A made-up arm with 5 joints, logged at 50 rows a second.
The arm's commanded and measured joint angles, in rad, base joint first. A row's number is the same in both.
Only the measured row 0 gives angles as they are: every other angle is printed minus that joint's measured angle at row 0.
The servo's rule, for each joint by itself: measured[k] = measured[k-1] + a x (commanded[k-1-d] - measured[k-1]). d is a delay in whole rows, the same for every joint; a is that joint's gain. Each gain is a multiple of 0.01, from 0.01 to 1. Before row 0 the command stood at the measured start. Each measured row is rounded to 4 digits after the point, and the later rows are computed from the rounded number. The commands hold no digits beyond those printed.
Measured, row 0:
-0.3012 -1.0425 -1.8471 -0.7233 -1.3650
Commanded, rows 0 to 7:
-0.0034 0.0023 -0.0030 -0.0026 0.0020
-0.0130 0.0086 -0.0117 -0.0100 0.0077
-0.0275 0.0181 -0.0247 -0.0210 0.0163
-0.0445 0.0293 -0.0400 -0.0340 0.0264
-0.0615 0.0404 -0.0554 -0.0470 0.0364
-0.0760 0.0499 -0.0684 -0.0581 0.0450
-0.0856 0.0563 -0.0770 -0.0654 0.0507
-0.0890 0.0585 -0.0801 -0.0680 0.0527
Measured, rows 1 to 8:
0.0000 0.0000 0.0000 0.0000 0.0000
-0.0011 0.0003 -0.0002 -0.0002 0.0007
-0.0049 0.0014 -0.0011 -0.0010 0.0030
-0.0121 0.0036 -0.0030 -0.0026 0.0074
-0.0225 0.0069 -0.0060 -0.0051 0.0137
-0.0350 0.0113 -0.0100 -0.0085 0.0212
-0.0481 0.0163 -0.0147 -0.0125 0.0291
-0.0601 0.0215 -0.0197 -0.0167 0.0362
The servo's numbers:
d 1
a 0.32 0.13 0.08 0.08 0.33

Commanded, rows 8 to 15:
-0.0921 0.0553 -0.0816 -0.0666 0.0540
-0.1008 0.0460 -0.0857 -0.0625 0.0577
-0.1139 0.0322 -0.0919 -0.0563 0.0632
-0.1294 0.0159 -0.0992 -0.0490 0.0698
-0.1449 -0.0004 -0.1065 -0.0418 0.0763
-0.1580 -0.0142 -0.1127 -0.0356 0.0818
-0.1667 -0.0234 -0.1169 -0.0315 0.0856
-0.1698 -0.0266 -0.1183 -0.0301 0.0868
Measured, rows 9 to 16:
-0.0693 0.0263 -0.0245 -0.0208 0.0416
-0.0766 0.0301 -0.0291 -0.0245 0.0457
-0.0843 0.0322 -0.0336 -0.0275 0.0497
-0.0938 0.0322 -0.0383 -0.0298 0.0542
-0.1052 0.0301 -0.0432 -0.0313 0.0593
-0.1179 0.0261 -0.0483 -0.0321 0.0649
-0.1307 0.0209 -0.0535 -0.0324 0.0705
-0.1422 0.0151 -0.0586 -0.0323 0.0755

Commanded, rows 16 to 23:
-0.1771 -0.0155 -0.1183 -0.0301 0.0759
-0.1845 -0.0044 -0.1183 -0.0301 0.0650
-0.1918 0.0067 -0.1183 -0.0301 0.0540
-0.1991 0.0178 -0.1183 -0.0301 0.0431
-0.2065 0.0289 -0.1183 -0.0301 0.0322
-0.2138 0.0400 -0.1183 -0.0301 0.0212
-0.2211 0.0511 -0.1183 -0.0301 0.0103
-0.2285 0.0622 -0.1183 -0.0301 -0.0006
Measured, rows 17 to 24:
-0.1510 0.0097 -0.0634 -0.0321 0.0792
-0.1594 0.0064 -0.0678 -0.0319 0.0781
-0.1674 0.0050 -0.0718 -0.0318 0.0738
-0.1752 0.0052 -0.0755 -0.0317 0.0673
-0.1828 0.0068 -0.0789 -0.0316 0.0593
-0.1904 0.0097 -0.0821 -0.0315 0.0504
-0.1979 0.0136 -0.0850 -0.0314 0.0408
-0.2053 0.0185 -0.0877 -0.0313 0.0307

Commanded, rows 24 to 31:
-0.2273 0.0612 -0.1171 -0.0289 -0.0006
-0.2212 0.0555 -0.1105 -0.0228 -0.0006
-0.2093 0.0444 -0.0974 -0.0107 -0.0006
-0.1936 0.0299 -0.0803 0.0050 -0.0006
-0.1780 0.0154 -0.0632 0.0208 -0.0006
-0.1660 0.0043 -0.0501 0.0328 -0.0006
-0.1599 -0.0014 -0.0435 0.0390 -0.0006
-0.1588 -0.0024 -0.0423 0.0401 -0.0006
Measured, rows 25 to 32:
-0.2127 0.0242 -0.0901 -0.0312 0.0204
-0.2174 0.0290 -0.0923 -0.0310 0.0135
-0.2186 0.0324 -0.0938 -0.0303 0.0088
-0.2156 0.0340 -0.0941 -0.0287 0.0057
-0.2086 0.0335 -0.0930 -0.0260 0.0036
-0.1988 0.0311 -0.0906 -0.0223 0.0022
-0.1883 0.0276 -0.0874 -0.0179 0.0013
-0.1792 0.0238 -0.0839 -0.0133 0.0007

